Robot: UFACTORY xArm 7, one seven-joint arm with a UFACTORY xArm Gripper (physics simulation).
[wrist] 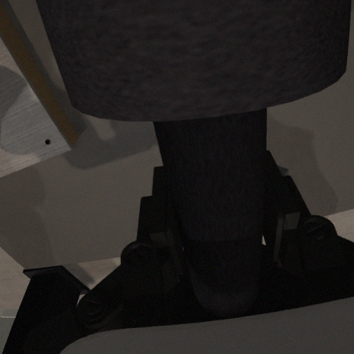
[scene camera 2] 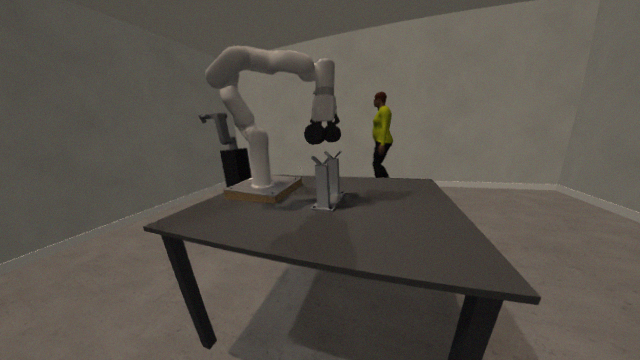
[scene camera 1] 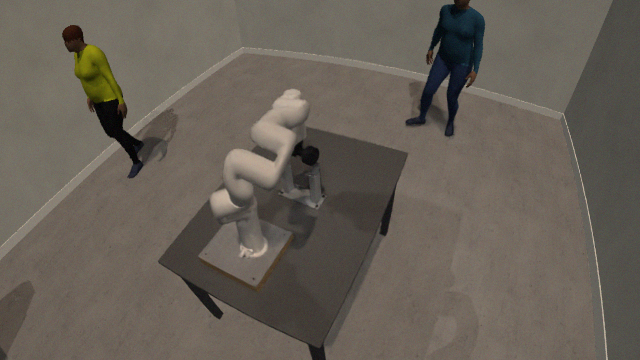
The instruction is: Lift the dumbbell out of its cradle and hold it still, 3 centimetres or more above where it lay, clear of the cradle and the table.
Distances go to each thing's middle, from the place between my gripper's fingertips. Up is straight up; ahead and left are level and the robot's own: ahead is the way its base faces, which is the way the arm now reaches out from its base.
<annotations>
Right now my hand is 2 cm below the black dumbbell (wrist: pixel 205 81). Round my hand: grey cradle (scene camera 2: pixel 328 192) 1 cm ahead, 18 cm below.
</annotations>
